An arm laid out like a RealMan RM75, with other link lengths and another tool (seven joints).
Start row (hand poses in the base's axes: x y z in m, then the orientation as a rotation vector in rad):
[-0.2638 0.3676 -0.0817 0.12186 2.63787 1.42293]
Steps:
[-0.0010 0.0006 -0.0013 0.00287 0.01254 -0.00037]
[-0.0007 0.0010 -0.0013 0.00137 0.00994 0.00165]
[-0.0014 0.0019 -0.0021 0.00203 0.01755 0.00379]
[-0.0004 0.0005 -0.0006 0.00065 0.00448 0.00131]
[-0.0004 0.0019 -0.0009 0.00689 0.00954 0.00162]
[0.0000 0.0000 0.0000 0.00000 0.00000 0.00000]
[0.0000 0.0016 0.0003 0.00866 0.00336 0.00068]
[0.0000 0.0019 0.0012 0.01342 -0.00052 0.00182]
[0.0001 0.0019 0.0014 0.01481 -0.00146 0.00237]
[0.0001 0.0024 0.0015 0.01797 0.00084 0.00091]
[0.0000 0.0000 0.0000 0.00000 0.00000 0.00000]
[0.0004 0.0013 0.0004 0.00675 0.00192 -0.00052]
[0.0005 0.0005 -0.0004 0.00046 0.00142 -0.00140]
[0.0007 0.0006 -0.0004 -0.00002 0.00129 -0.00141]
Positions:
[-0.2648 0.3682 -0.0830 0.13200 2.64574 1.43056]
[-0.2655 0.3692 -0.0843 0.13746 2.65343 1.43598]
[-0.2669 0.3711 -0.0864 0.14597 2.66764 1.44529]
[-0.2673 0.3716 -0.0870 0.14772 2.67133 1.44794]
[-0.2677 0.3735 -0.0879 0.15342 2.67485 1.46075]
[-0.2677 0.3735 -0.0879 0.15342 2.67485 1.46075]
[-0.2677 0.3751 -0.0876 0.15573 2.67180 1.47377]
[-0.2677 0.3770 -0.0864 0.15385 2.66286 1.49233]
[-0.2676 0.3789 -0.0850 0.15059 2.65233 1.51257]
[-0.2675 0.3813 -0.0835 0.15127 2.64043 1.53731]
[-0.2675 0.3813 -0.0835 0.15127 2.64043 1.53731]
[-0.2671 0.3826 -0.0831 0.15394 2.63670 1.54685]
[-0.2666 0.3831 -0.0835 0.15694 2.63676 1.54752]
[-0.2659 0.3837 -0.0839 0.15982 2.63706 1.54749]

